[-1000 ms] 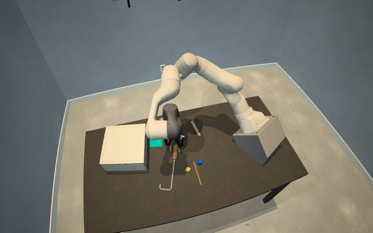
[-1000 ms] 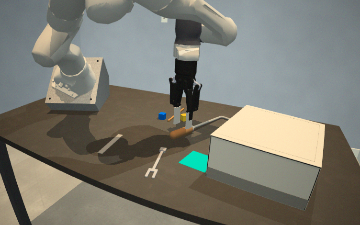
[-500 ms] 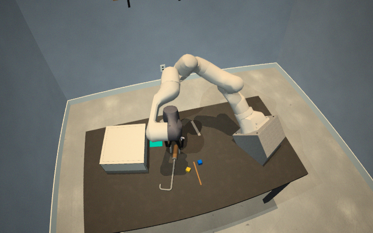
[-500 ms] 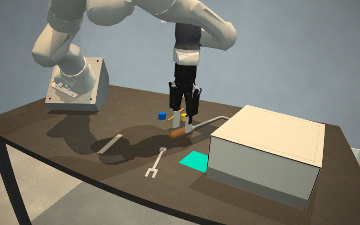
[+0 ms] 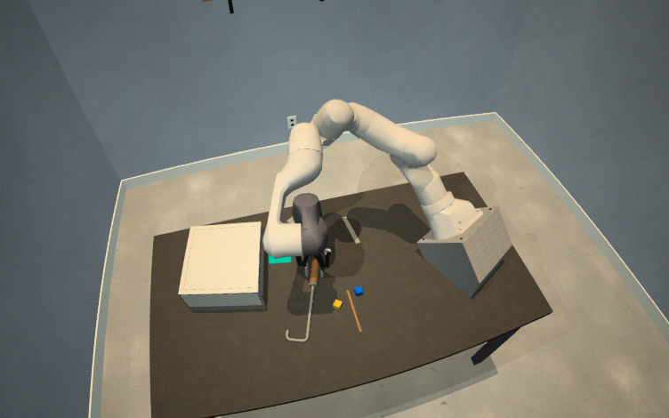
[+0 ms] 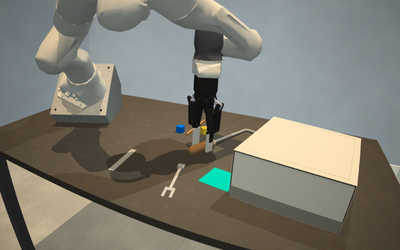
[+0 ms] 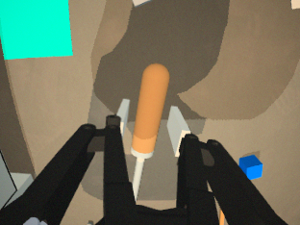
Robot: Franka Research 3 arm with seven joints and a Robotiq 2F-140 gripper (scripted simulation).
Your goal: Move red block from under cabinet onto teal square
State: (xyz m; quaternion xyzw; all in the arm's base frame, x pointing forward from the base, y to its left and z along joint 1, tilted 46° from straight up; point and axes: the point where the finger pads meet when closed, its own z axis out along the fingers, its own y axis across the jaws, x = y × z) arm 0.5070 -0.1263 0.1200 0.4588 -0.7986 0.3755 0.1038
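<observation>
The blue cube lies 150 mm to the left of my hand, 100 mm behind it and 30 mm below it. The rest, counted from my hand: yellow cube 160 mm to the left, 30 mm below, 10 mm behind; then hook tool 90 mm ahead, 70 mm to the left, 30 mm below; then teal square 160 mm to the right, 70 mm ahead, 40 mm below.
</observation>
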